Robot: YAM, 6 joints.
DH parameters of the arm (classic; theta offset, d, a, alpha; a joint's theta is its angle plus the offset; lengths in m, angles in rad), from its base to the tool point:
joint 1: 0 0.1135 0.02 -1.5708
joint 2: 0 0 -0.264 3.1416
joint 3: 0.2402 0 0.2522 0
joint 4: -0.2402 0 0.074 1.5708
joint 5: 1.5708 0 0 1.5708
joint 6: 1.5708 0.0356 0 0
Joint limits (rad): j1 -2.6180..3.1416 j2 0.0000..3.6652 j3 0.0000..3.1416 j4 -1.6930..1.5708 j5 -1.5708..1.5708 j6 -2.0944..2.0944
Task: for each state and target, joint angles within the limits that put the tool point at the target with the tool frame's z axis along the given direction. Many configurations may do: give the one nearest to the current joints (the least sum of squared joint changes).
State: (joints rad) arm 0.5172 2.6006 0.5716 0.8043 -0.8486 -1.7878
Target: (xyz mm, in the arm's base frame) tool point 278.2 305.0 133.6 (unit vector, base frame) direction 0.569 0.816 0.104
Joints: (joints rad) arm 0.8191 2.1579 0.9255 1.3377 -0.1420 -1.7878
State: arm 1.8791 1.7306 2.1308 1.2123 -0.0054 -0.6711
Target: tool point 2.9 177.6 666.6 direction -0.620 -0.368 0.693
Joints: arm 1.4406 1.8774 2.6540 1.3653 -0.6028 -0.6711
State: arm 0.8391 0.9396 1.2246 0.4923 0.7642 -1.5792
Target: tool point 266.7 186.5 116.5 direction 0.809 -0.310 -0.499
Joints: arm 0.6930 1.8144 0.7847 0.1637 0.8564 -1.5792
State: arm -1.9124 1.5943 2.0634 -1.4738 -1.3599 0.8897
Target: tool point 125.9 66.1 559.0 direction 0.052 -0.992 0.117
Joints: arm -2.4563 0.7628 2.3416 -1.3823 -0.9286 0.8897
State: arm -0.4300 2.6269 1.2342 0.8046 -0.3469 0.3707
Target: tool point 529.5 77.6 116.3 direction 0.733 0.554 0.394
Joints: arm 0.1145 2.6511 1.6789 1.4341 -0.4857 0.3707
